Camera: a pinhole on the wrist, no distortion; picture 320 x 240 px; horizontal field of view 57.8 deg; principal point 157.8 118.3 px. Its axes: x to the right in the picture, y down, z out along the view. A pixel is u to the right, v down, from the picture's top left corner.
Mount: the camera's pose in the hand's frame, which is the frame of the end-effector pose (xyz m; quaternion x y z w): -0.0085 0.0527 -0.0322 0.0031 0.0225 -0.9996 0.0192
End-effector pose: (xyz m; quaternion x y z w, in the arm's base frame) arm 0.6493 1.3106 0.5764 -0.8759 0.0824 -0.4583 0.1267
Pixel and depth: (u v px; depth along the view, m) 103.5 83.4 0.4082
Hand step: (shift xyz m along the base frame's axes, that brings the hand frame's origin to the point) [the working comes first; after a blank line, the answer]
In the camera's frame: -0.0765 -0.0492 0.4082

0.3453 -0.0436 -0.1830
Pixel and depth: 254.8 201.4 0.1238
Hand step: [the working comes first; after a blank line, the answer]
In the camera's frame: 0.0414 0.0355 0.1238

0.0456 0.0163 -0.0905
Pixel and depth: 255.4 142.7 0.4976
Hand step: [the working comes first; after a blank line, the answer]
In the camera's frame: 0.1676 0.0419 0.4976

0.2807 0.1309 -0.3860
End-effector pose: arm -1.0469 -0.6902 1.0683 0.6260 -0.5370 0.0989 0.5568
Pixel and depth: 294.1 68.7 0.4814
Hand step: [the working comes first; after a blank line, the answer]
In the camera's frame: 0.2264 -0.0824 0.4814

-0.3926 -0.2064 -0.2742
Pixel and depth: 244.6 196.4 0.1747
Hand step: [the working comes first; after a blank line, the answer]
In the camera's frame: 0.0523 0.0471 0.1747

-0.0872 -0.0795 -0.0961
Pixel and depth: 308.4 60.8 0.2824
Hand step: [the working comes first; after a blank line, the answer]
In the camera's frame: 0.1467 -0.0560 0.2824

-0.2539 -0.0949 -0.1519
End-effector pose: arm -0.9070 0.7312 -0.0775 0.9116 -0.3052 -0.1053 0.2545
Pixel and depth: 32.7 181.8 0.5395
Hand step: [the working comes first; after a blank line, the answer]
In the camera's frame: -0.2329 0.1182 0.5395

0.0446 -0.2836 -0.4777
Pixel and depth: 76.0 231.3 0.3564
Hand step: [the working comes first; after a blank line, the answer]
In the camera's frame: -0.1006 0.1390 0.3564

0.0144 -0.1183 -0.3254
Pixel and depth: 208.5 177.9 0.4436
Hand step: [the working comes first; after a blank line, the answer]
In the camera's frame: 0.0776 0.0912 0.4436

-0.1775 -0.0687 -0.3740
